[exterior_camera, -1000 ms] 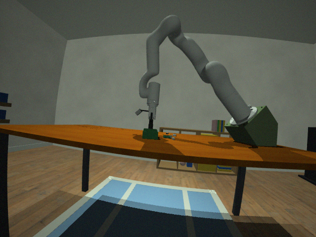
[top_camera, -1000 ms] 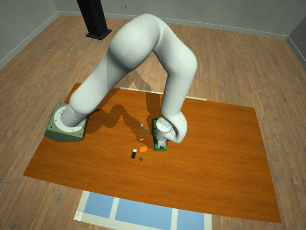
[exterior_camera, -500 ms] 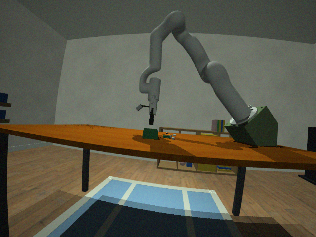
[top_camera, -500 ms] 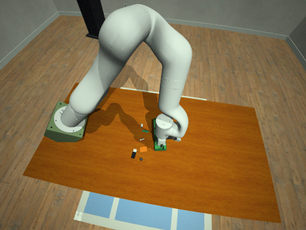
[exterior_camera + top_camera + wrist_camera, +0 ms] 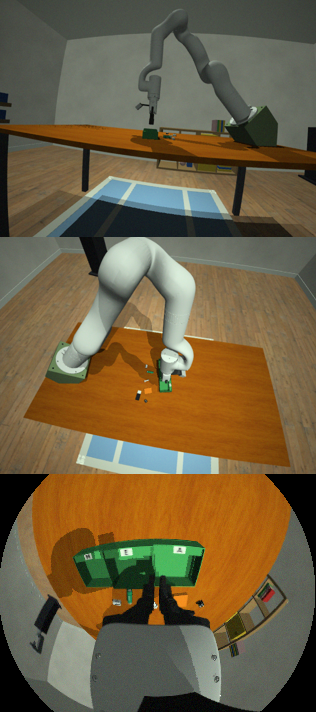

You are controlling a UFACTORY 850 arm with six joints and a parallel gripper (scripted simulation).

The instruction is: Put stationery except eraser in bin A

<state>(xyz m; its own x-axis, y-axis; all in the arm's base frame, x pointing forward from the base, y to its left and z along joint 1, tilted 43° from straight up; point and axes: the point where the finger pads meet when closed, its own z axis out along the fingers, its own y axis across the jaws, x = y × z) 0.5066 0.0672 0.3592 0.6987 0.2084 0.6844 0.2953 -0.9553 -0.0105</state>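
Now: hand 2 cm past the green bin, 5 cm to the right of it and 7 cm above it. From my hand the other things lie so: white bolt 13 cm behind, 5 cm to the right, 9 cm below; then green cylinder 13 cm behind, 3 cm to the left, 9 cm below; then orange pad 8 cm behind, 11 cm to the right, 9 cm below.
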